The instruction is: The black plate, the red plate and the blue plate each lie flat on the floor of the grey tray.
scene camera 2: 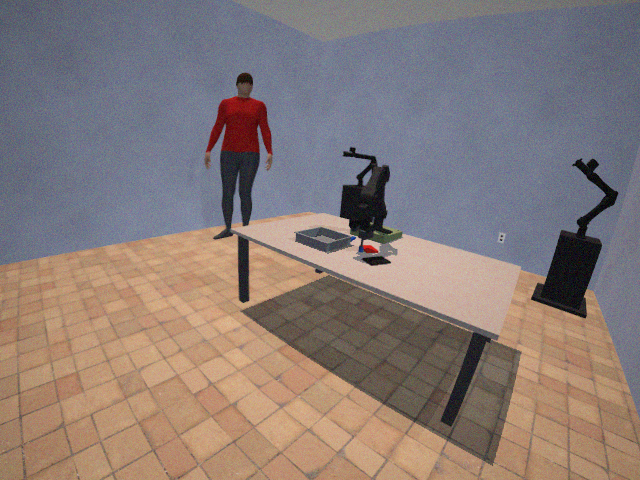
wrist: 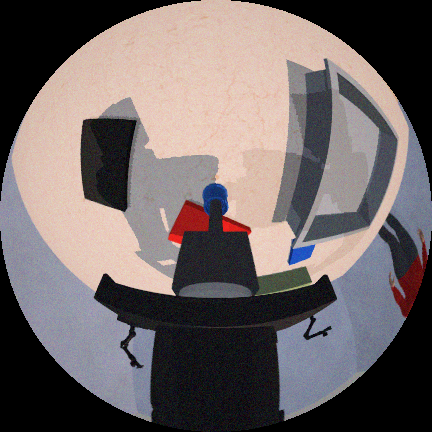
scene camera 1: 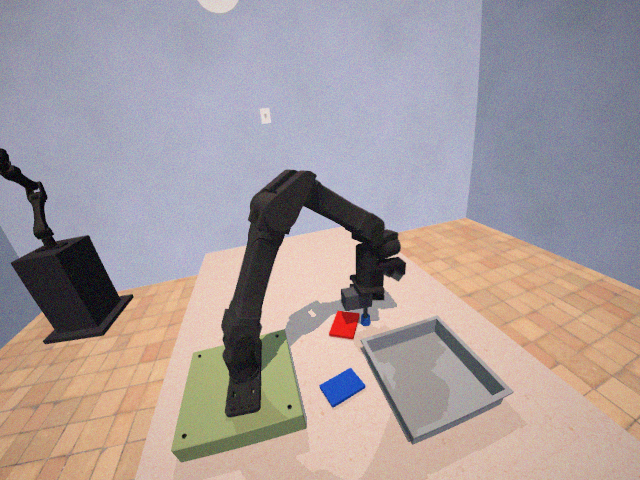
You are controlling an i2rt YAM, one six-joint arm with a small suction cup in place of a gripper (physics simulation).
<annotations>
a black plate (wrist: 105, 143): on the table
a blue plate (scene camera 1: 343, 386): on the table
a red plate (wrist: 191, 216): on the table
a grey tray (scene camera 1: 434, 381): on the table
</annotations>
